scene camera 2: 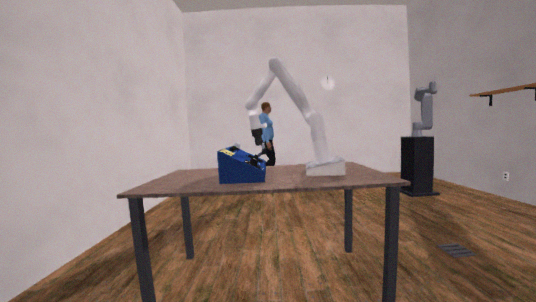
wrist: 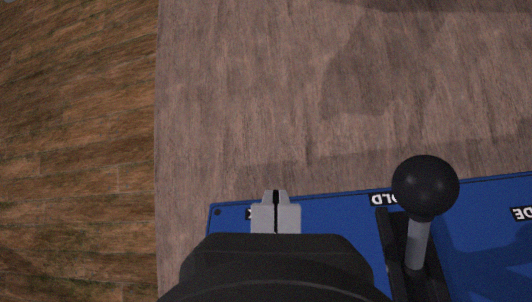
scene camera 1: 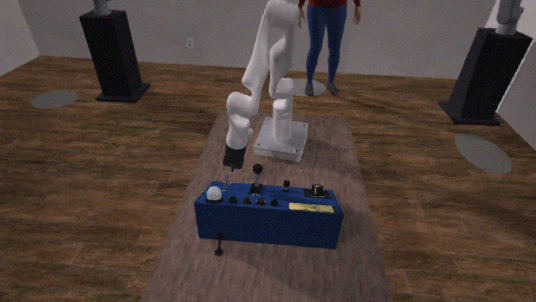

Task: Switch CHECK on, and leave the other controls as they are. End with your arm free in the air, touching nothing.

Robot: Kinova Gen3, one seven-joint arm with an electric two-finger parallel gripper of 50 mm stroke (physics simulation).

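Pixels of known places: gripper, fingertip midpoint: [wrist: 275,204] [scene camera 1: 232,169]; arm's base at its link origin: [scene camera 2: 323,161] [scene camera 1: 282,134].
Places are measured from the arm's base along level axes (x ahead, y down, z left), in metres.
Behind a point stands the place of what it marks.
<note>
A blue console [scene camera 1: 270,225] @[x 0.630, y -0.035, z -0.040 m] [scene camera 2: 241,171] @[x 0.514, y 0.001, z 0.204 m] [wrist: 325,215] @[x 0.394, y -0.003, z -0.167 m] stands on the table, with a sloping control panel. The CHECK switch, a small grey lever [scene camera 1: 226,181] @[x 0.427, y -0.047, z -0.221 m], is near the panel's back corner, on the left in scene camera 1. Whether it is on or off cannot be told. In the wrist view the gripper hides it and most of its label. My gripper [scene camera 1: 232,170] @[x 0.376, y -0.065, z -0.202 m] [scene camera 2: 262,145] @[x 0.376, y -0.065, z -0.202 m] [wrist: 275,204] @[x 0.376, y -0.065, z -0.202 m] is shut and empty, pointing down over the panel's back edge by the CHECK label. In scene camera 1 its tips show slightly above and behind the lever; contact cannot be judged exactly.
The ball-topped HOLD lever [scene camera 1: 257,169] @[x 0.393, y -0.087, z -0.101 m] [wrist: 425,187] @[x 0.377, y -0.097, z -0.107 m] rises close beside the gripper. A white dome [scene camera 1: 214,193] @[x 0.593, y -0.139, z -0.234 m], several small buttons, a small black-tipped control [scene camera 1: 286,184] @[x 0.444, y -0.061, z 0.016 m] and a rotary knob [scene camera 1: 317,189] @[x 0.462, y -0.058, z 0.135 m] are also on the panel. The arm's base [scene camera 1: 277,150] @[x 0.108, y 0.023, z -0.020 m] [scene camera 2: 325,169] @[x 0.024, y 0.031, z 0.115 m] stands behind the console.
</note>
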